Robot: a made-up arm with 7 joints.
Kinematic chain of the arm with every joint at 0, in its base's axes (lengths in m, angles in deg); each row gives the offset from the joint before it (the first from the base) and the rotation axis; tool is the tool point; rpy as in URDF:
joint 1: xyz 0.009 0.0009 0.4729 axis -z
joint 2: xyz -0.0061 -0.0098 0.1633 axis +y
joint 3: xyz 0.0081 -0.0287 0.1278 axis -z
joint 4: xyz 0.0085 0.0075 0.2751 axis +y
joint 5: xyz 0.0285 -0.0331 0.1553 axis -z
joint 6: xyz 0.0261 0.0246 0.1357 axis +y
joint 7: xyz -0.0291 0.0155 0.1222 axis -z
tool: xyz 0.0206 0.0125 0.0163 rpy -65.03 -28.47 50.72
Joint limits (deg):
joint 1: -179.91..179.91
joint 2: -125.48..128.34
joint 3: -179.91..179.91
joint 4: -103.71..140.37
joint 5: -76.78..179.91
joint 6: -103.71..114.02
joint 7: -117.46..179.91
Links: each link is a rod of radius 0.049 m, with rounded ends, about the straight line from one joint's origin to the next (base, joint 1, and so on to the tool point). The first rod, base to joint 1, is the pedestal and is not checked.
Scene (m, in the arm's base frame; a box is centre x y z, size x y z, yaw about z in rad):
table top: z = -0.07
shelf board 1: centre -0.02 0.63 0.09 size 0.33 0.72 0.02 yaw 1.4
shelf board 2: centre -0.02 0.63 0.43 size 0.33 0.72 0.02 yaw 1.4
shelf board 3: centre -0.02 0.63 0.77 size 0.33 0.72 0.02 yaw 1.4
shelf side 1: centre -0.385 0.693 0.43 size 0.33 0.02 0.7 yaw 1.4
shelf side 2: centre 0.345 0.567 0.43 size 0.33 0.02 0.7 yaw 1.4
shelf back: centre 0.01 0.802 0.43 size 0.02 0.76 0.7 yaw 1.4
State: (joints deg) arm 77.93 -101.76 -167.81 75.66 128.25 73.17 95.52
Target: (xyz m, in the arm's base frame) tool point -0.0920 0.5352 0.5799
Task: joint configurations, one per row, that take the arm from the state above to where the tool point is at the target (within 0.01 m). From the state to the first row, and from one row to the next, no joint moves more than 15 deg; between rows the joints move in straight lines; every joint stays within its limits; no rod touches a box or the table.
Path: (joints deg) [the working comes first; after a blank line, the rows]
Joints at the target: 53.84 -68.40 -160.47 92.43 121.04 90.87 92.21
Straight joint move there: touches shelf board 2.

1: 74.77 -101.81 -171.10 86.61 124.74 73.47 95.16
2: 71.61 -101.85 -174.40 97.56 121.22 73.77 94.80
3: 68.45 -101.90 -177.69 108.51 117.71 74.07 94.44
4: 56.42 -88.68 -174.43 114.67 113.13 81.99 92.88
5: 44.39 -75.46 -171.17 120.82 108.55 89.90 91.32
6: 32.36 -62.24 -167.92 126.97 103.97 97.82 89.76
7: 39.52 -64.29 -165.43 115.46 109.66 95.50 90.58
8: 46.68 -66.34 -162.95 103.94 115.35 93.19 91.40
9: 53.84 -68.40 -160.47 92.43 121.04 90.87 92.21

